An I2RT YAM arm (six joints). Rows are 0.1 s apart.
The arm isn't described. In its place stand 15 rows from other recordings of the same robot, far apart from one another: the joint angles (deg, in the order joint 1, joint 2, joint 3, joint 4, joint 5, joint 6), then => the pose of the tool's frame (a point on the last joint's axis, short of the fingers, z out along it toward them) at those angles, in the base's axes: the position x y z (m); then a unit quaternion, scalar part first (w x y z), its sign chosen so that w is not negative.
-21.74, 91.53, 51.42, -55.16, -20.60, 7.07 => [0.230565, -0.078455, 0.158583, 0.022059, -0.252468, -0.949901, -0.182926]
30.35, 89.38, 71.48, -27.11, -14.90, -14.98 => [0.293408, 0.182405, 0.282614, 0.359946, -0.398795, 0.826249, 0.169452]
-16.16, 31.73, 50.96, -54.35, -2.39, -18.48 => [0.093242, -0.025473, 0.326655, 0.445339, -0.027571, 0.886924, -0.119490]
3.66, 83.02, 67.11, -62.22, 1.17, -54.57 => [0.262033, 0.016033, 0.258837, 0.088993, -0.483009, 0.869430, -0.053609]
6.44, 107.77, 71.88, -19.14, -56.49, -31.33 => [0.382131, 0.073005, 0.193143, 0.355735, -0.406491, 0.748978, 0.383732]
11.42, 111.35, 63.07, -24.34, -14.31, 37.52 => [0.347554, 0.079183, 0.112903, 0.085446, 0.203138, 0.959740, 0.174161]
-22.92, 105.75, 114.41, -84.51, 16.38, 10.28 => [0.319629, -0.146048, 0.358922, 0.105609, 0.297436, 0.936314, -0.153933]
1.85, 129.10, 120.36, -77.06, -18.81, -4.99 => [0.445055, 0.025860, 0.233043, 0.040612, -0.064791, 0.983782, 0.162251]
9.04, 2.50, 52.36, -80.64, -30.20, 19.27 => [-0.043963, 0.011139, 0.297377, 0.407164, -0.053365, 0.847523, 0.336265]
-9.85, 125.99, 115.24, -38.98, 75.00, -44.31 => [0.467847, -0.116133, 0.276865, 0.017033, 0.020484, -0.773512, 0.633222]
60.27, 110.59, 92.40, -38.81, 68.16, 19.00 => [0.232934, 0.341248, 0.267989, 0.523886, -0.130931, 0.799285, -0.263711]
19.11, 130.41, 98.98, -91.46, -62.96, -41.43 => [0.351047, 0.155188, 0.162228, 0.139927, 0.284624, -0.780936, -0.538097]
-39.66, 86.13, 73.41, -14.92, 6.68, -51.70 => [0.267771, -0.227371, 0.330748, 0.325443, -0.059576, 0.852545, -0.404604]
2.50, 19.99, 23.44, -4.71, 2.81, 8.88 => [0.122339, 0.003595, 0.275977, 0.697372, 0.056886, 0.712563, 0.051870]
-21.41, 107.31, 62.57, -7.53, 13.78, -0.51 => [0.351846, -0.147066, 0.149838, 0.293567, 0.208540, 0.916832, -0.172479]
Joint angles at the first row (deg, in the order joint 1, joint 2, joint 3, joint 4, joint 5, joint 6):
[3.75 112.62 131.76 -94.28 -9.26 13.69]
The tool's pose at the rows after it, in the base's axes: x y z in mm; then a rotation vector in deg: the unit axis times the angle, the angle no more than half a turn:
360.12 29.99 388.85 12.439 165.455 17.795
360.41 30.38 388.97 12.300 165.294 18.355
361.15 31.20 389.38 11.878 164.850 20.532
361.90 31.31 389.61 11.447 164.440 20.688
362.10 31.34 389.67 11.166 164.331 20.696
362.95 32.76 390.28 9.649 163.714 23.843
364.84 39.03 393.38 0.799 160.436 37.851
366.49 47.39 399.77 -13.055 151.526 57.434
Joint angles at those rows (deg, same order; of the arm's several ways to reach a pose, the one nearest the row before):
[3.77 112.62 131.76 -94.26 -10.11 13.69]
[3.79 112.62 131.76 -94.08 -10.48 13.69]
[3.77 112.62 131.76 -93.62 -11.97 13.65]
[3.77 112.62 131.77 -93.21 -12.08 13.43]
[3.77 112.62 131.77 -93.10 -12.10 13.26]
[3.77 112.62 131.77 -92.53 -14.35 12.62]
[3.77 112.62 131.78 -90.87 -24.84 8.40]
[3.77 112.62 131.79 -88.55 -40.64 1.63]

